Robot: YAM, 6 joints.
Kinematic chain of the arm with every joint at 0, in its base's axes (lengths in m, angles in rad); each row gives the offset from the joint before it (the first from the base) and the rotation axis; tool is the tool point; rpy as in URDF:
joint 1: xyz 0 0 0.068 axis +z
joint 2: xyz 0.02 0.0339 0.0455 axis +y
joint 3: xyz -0.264 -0.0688 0 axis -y
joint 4: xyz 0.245 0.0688 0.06 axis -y
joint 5: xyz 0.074 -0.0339 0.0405 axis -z
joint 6: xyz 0.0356 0 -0.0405 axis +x
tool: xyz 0 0 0 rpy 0 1.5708 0
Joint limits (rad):
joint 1: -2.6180..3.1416
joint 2: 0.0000..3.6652
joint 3: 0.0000..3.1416
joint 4: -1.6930..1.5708
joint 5: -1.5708..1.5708
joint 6: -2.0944..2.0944
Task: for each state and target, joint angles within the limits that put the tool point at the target. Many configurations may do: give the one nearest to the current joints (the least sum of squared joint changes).
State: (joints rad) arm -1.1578 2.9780 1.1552 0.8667 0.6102 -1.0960
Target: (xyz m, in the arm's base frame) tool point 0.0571 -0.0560 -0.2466
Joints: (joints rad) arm -0.6143 3.4105 0.8560 0.7499 0.3693 -1.0960
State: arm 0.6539 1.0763 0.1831 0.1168 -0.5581 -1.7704
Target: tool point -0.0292 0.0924 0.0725
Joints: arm 1.5830 0.9859 0.0000 -0.2312 -0.9082 -1.7704
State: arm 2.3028 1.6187 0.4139 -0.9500 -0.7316 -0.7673
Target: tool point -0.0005 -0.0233 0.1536
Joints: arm 2.4022 1.8298 0.0000 -1.6730 -0.5156 -0.7673
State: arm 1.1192 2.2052 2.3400 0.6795 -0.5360 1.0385
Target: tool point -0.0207 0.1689 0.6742
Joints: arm 1.5516 1.5862 2.2436 1.0420 -0.7374 1.0385
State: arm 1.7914 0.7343 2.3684 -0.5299 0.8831 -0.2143
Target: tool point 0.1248 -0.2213 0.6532
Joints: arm 1.9936 0.9291 2.7091 -0.1554 0.7031 -0.2143
